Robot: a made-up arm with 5 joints.
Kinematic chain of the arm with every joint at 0, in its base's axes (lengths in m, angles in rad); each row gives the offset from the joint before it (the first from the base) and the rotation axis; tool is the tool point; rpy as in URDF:
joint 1: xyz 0 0 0.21 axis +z
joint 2: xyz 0 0 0 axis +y
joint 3: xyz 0.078 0 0.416 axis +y
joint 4: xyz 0.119 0 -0.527 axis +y
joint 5: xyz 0.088 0 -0.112 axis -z
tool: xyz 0 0 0 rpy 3.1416 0 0
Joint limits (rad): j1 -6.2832..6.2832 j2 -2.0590..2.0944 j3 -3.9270..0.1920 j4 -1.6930..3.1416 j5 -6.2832..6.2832
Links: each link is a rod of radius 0.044 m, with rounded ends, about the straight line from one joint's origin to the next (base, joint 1, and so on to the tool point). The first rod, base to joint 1, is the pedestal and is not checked.
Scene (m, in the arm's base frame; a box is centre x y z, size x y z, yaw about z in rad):
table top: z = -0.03
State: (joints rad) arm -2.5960 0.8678 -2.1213 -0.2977 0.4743
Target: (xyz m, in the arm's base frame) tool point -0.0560 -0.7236 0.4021
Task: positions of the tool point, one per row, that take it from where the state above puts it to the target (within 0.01 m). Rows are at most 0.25 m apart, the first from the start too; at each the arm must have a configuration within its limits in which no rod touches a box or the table.
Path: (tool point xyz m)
1: -0.6876 -0.6838 0.4534
2: -0.4729 -0.7692 0.4453
3: -0.2537 -0.7806 0.4284
4: -0.0560 -0.7236 0.4021

